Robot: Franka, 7 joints.
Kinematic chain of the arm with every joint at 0, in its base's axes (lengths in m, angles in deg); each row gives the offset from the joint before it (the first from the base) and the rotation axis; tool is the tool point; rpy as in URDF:
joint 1: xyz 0 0 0.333 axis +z
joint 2: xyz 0 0 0 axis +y
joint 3: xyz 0 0 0.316 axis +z
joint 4: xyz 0.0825 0 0 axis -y
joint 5: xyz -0.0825 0 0.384 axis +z
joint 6: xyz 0 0 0 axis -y
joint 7: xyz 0.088 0 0 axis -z
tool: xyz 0 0 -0.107 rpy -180 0 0
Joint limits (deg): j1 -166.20..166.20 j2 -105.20..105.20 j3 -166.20..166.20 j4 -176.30..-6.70 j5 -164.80..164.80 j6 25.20..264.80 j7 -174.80..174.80
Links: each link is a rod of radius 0.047 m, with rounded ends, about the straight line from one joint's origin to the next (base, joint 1, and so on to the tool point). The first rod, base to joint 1, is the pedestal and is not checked.
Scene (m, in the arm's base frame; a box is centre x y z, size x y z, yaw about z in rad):
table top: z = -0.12
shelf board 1: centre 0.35 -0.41 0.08 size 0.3 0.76 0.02 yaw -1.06
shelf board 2: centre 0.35 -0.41 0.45 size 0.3 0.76 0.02 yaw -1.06
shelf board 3: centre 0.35 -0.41 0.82 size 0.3 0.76 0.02 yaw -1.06
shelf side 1: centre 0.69 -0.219 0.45 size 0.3 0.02 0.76 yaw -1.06
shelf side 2: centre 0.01 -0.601 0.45 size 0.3 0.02 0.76 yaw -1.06
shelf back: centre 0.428 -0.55 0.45 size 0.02 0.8 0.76 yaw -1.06
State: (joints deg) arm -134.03 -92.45 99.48 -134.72 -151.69 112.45 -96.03
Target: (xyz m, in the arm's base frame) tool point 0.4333 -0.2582 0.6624
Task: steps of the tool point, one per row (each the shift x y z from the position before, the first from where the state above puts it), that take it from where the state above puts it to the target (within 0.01 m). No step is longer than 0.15 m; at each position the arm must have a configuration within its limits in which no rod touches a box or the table.
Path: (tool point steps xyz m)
1: -0.0131 0.0796 -0.0010
2: -0.0292 0.0680 -0.0018
3: -0.0413 0.0527 -0.0005
4: -0.0482 0.0348 0.0033
5: 0.0375 -0.0224 0.0828
6: 0.0158 -0.0117 0.1023
7: -0.0047 0.0141 0.1082
8: -0.0163 0.0497 0.0971
9: 0.0671 -0.0912 0.0000
10: 0.0392 -0.0984 0.0000

